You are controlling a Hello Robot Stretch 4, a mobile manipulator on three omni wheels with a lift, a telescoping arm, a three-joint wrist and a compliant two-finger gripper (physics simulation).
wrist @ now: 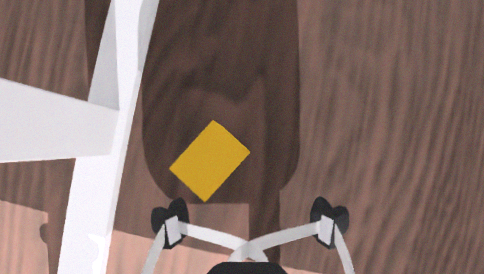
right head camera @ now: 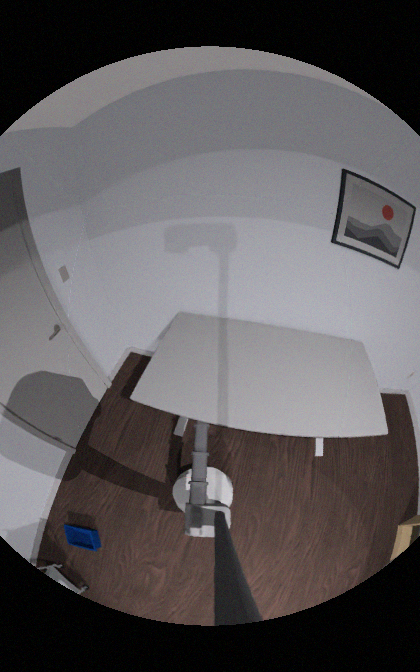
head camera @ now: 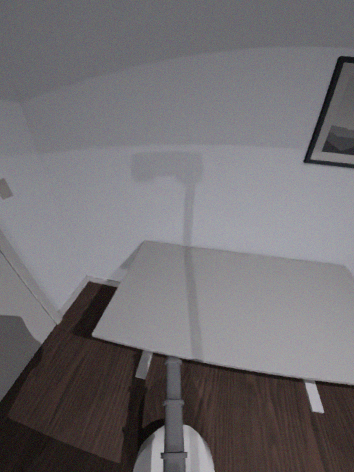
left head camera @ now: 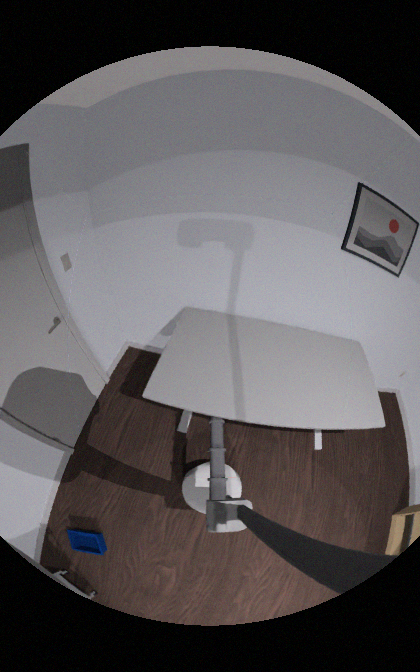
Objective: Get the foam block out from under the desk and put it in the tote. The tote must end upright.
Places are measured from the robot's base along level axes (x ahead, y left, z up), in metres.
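Pixels of known places: gripper, fingertip midpoint: [wrist: 249,213].
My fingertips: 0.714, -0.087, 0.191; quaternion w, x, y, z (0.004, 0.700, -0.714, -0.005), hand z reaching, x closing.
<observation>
For each thing: its middle in the pictures, then the offset to it from my fingertips, as dx, dy, dz. Level surfaces: height alone.
- yellow foam block, body centre: [wrist: 215,158] +0.046, +0.051, -0.154
- pale desk, surface height: dz +0.502
- blue tote, body centre: [left head camera: 86,540] -1.427, +1.053, -0.158
The yellow foam block [wrist: 210,161] lies on the floor in the wrist view, turned at an angle, ahead of the fingers and left of the middle between them. My gripper [wrist: 249,213] is open, with nothing between its fingertips. The head views do not show the gripper or the block; the arm runs under the front edge of the pale desk [head camera: 240,310] [left head camera: 280,370] [right head camera: 280,377]. The blue tote [left head camera: 87,542] [right head camera: 82,537] stands upright on the floor at the lower left of the left and right head views.
A white desk leg [wrist: 95,200] with a crossbar [wrist: 50,122] stands left of the block and gripper. The other desk foot [head camera: 314,396] [left head camera: 318,439] [right head camera: 319,446] is to the right. A wooden piece of furniture [left head camera: 397,532] [right head camera: 402,540] stands at the lower right.
</observation>
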